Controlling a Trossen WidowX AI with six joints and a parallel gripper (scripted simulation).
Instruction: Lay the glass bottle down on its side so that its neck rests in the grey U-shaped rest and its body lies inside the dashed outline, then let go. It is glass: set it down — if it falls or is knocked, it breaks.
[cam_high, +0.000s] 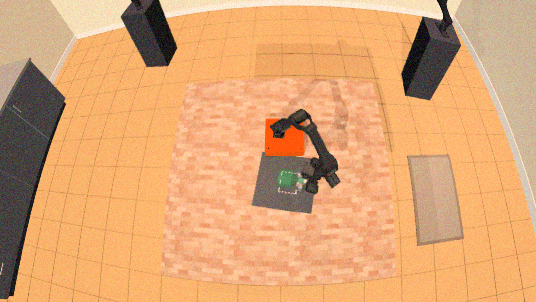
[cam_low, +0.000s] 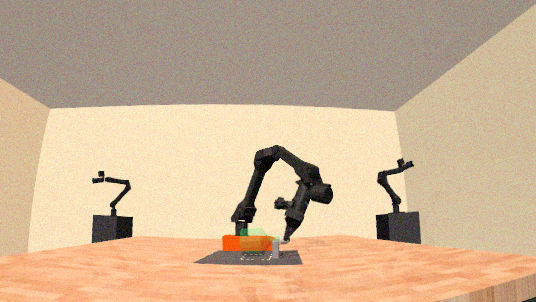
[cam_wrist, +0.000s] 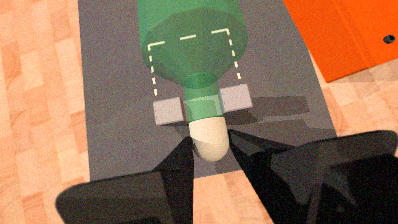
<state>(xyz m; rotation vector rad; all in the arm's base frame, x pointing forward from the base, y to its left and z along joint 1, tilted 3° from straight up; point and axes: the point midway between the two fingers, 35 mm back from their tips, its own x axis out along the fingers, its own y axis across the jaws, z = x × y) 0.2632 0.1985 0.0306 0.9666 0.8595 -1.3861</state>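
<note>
Now: gripper tip 50 mm to the left of the green glass bottle. Also, from my gripper tip: dark grey mat 110 mm to the right, 60 mm below.
</note>
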